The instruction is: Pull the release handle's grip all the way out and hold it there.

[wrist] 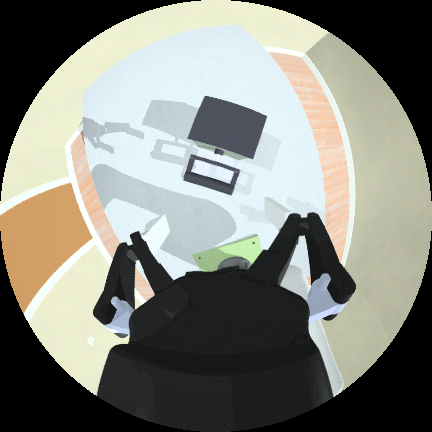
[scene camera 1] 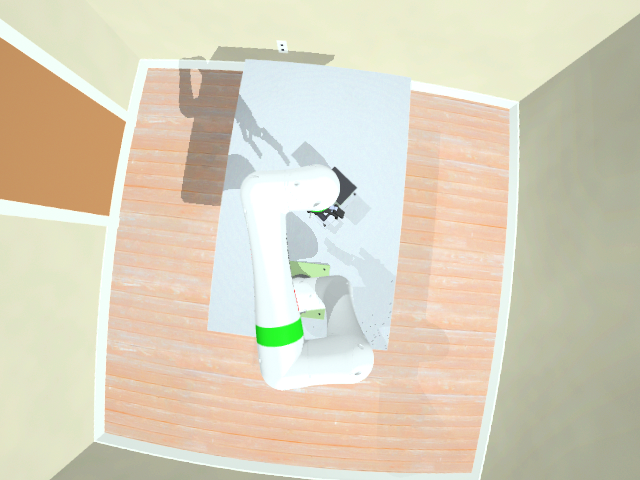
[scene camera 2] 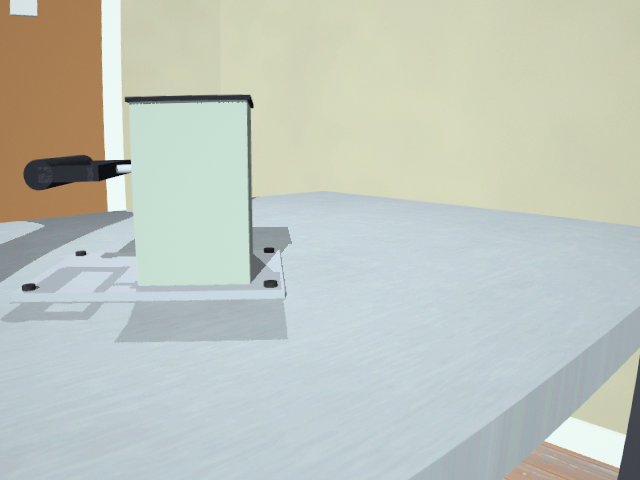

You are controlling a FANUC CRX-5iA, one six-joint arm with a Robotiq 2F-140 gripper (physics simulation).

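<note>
The release handle is a pale green box [scene camera 1: 345, 186] [scene camera 2: 191, 191] [wrist: 227, 127] with a dark top, upright on a bolted base plate [scene camera 2: 206, 293]. Its grip [scene camera 2: 67, 171] [wrist: 209, 185] is a dark rectangular frame sticking out sideways from the box, with a short stretch of light rod [scene camera 2: 124, 168] showing. In scene view 1 the grip is hidden or hard to tell from the gripper. My gripper [scene camera 1: 330, 212] [wrist: 214, 214] is open and empty. In the wrist view the grip lies beyond the fingertips, apart from both. The gripper does not show in scene view 2.
The box stands on a pale grey table [scene camera 1: 361, 118] [scene camera 2: 413, 310] [wrist: 165, 60]. The arm [scene camera 1: 271, 258] reaches over the table from its green mounting plate [scene camera 1: 325, 270] [wrist: 210, 257]. Bolt heads [scene camera 2: 270, 283] stand up at the base plate's corners. Walls surround the wooden floor [scene camera 1: 454, 232].
</note>
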